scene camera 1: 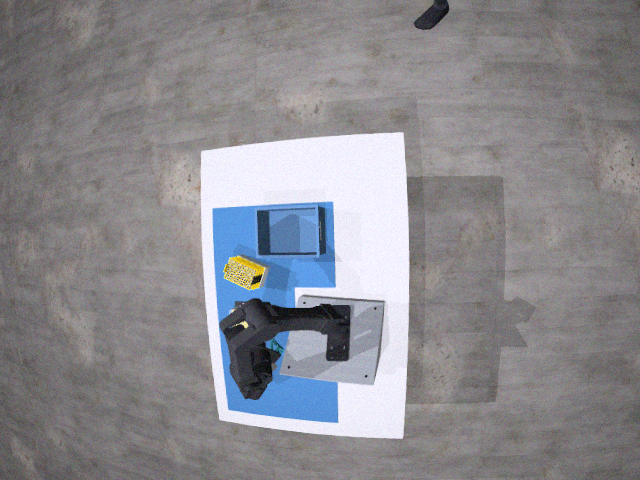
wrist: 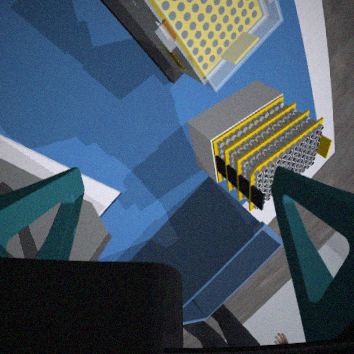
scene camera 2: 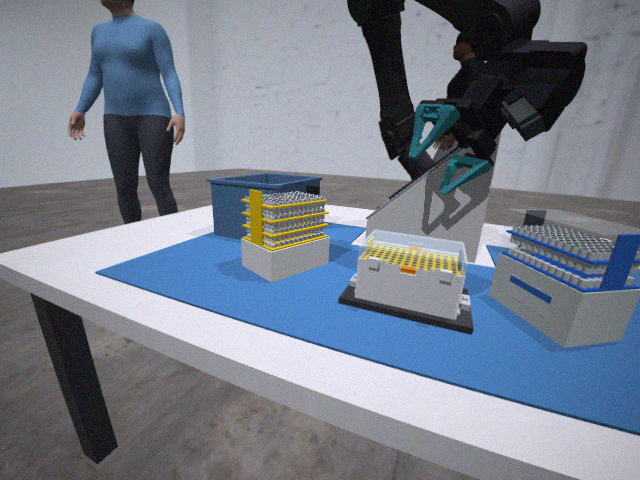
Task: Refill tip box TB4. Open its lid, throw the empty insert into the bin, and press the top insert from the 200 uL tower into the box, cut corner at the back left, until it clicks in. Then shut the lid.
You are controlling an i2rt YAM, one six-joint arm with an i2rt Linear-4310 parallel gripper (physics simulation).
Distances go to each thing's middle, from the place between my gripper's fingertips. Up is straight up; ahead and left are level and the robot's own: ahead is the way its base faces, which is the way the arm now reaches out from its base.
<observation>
My hand is 110 mm short of the clear lid (scene camera 2: pixel 430 254) and 80 mm above it.
</observation>
